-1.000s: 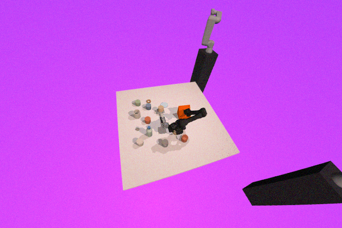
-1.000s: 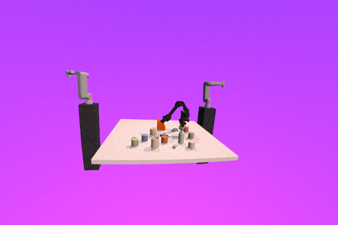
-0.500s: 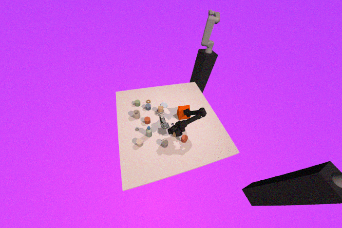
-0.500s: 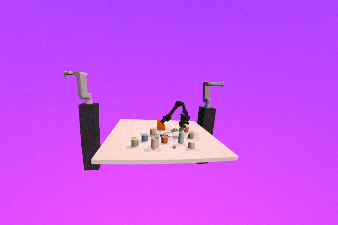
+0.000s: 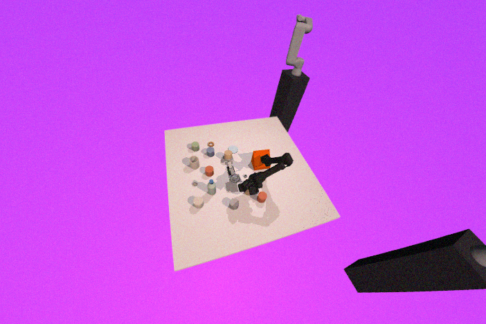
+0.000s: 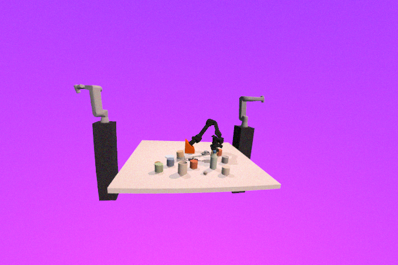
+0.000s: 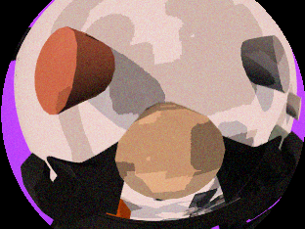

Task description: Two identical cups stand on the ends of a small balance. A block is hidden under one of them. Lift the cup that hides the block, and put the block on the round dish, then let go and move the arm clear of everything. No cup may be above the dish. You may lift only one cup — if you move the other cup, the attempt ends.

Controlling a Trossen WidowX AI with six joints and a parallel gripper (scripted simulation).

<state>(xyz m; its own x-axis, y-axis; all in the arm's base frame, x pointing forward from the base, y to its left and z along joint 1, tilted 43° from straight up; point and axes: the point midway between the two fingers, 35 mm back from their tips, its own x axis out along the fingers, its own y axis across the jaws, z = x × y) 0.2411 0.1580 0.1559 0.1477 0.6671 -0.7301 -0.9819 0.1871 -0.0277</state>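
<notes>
My gripper tip is 20 mm to the right of the tan cup and 10 mm below it. From my gripper tip the other things lie so: grey balance: 250 mm to the right, 70 mm ahead, 10 mm above; then grey cup: 170 mm ahead, 80 mm to the left, 10 mm above; then green bottle: 280 mm ahead, 100 mm to the right, 90 mm above.
</notes>
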